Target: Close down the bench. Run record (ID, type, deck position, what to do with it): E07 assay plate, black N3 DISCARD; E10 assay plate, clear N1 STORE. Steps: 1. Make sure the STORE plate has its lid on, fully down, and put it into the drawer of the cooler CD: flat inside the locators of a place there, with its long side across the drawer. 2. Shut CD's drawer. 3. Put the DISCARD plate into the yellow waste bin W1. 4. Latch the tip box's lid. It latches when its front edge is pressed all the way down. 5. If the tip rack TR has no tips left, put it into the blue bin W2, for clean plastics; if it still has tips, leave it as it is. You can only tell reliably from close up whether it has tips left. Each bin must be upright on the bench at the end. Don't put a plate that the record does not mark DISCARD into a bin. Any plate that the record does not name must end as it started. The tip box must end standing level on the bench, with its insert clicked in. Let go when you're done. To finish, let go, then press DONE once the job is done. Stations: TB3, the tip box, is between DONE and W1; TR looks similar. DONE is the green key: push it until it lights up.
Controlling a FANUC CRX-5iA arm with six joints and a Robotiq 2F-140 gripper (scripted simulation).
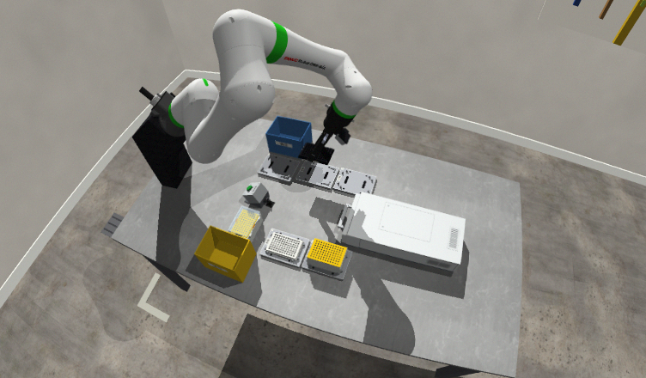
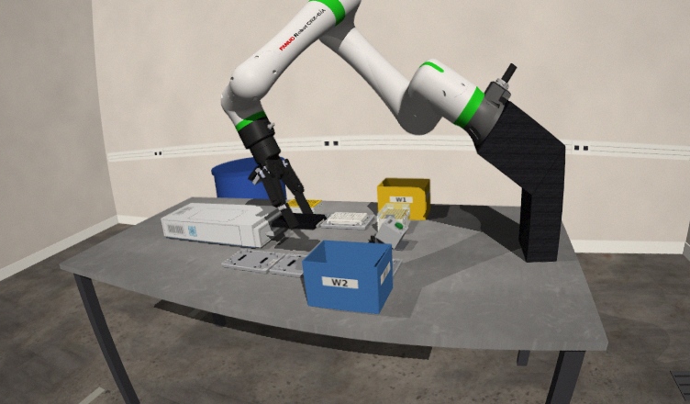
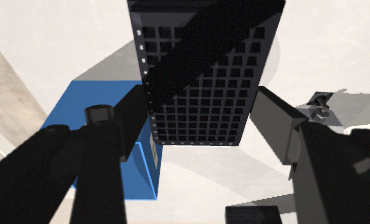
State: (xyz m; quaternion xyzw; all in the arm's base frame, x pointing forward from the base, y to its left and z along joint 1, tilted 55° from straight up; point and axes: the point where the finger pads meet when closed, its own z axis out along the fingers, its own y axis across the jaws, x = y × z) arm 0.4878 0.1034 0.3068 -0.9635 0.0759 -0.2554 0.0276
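Right now my hand is 29 cm past the yellow bin W1, 46 cm to the left of it and 13 cm above it. Round my hand: green DONE key (27 cm behind, 15 cm to the right, 10 cm below); black assay plate (2 cm below); blue bin W2 (15 cm behind, 17 cm to the left, 13 cm below).
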